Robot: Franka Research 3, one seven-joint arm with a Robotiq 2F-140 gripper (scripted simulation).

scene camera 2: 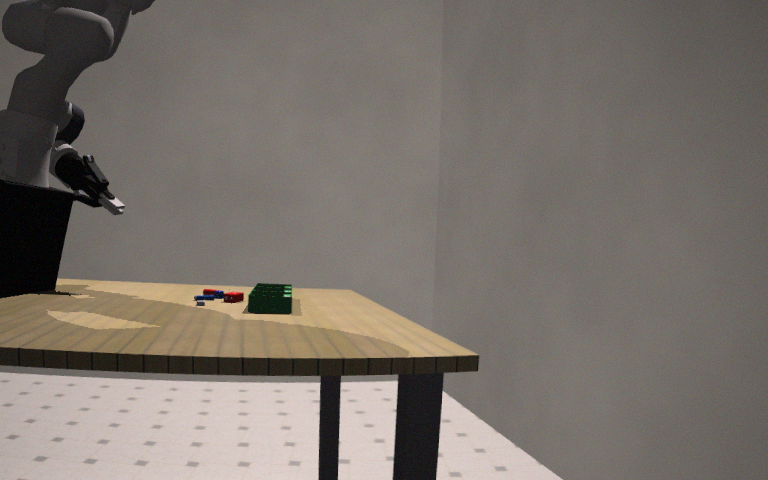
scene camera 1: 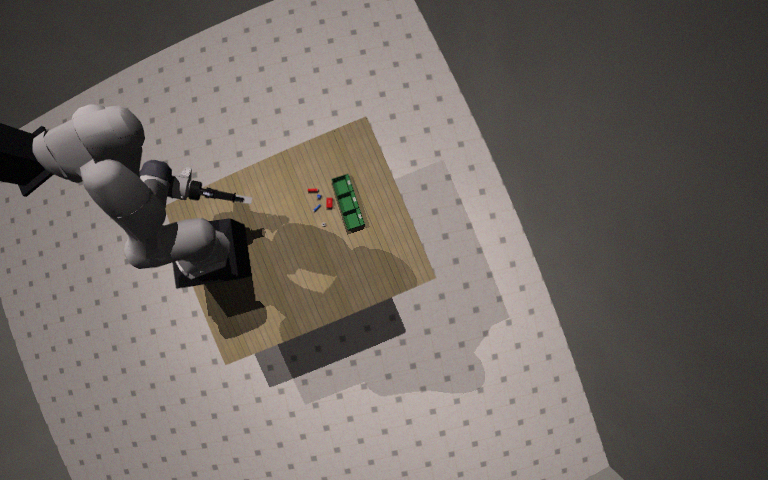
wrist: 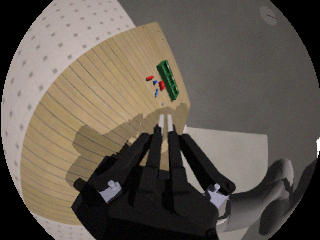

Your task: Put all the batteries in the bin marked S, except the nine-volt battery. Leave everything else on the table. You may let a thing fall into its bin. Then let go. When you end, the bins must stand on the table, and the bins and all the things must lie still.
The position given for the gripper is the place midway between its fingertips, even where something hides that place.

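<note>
There's a green bin row point(scene camera 2: 264, 298), and scene camera 1 shows the green bin row too, point(scene camera 1: 351, 217). Then there's the gripper point(scene camera 2: 119, 210), and the wrist view has the gripper point(wrist: 165, 120) in it too.
</note>
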